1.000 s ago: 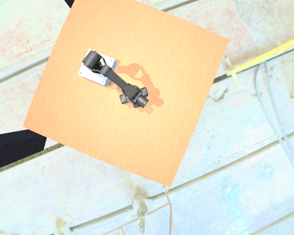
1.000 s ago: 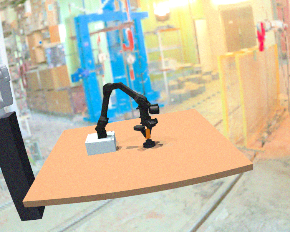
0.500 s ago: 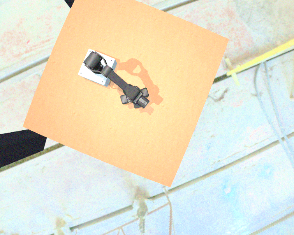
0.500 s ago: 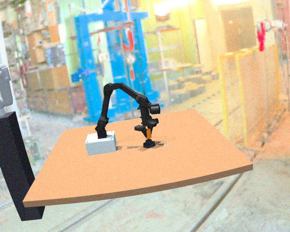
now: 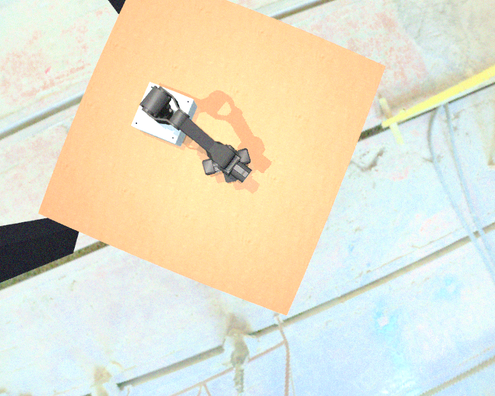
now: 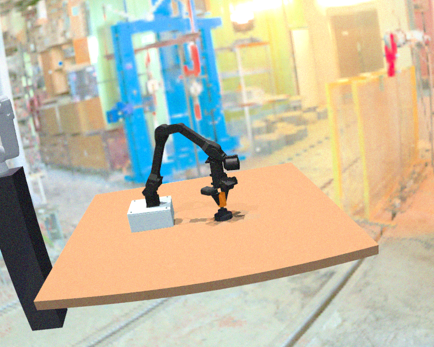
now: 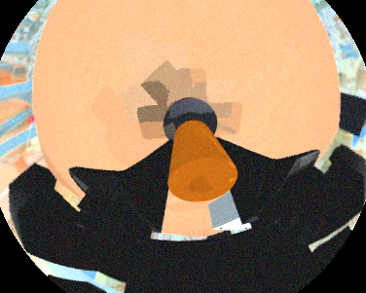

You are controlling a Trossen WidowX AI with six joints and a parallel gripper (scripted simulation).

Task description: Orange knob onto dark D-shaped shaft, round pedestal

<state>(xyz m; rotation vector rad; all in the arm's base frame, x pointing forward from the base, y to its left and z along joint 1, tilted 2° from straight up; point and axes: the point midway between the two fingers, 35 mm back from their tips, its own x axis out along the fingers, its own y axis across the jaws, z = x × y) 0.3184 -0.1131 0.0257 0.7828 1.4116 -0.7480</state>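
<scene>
Now: gripper tip 20 mm below the orange knob. Round my gripper tip: dark round pedestal (40 mm below).
</scene>
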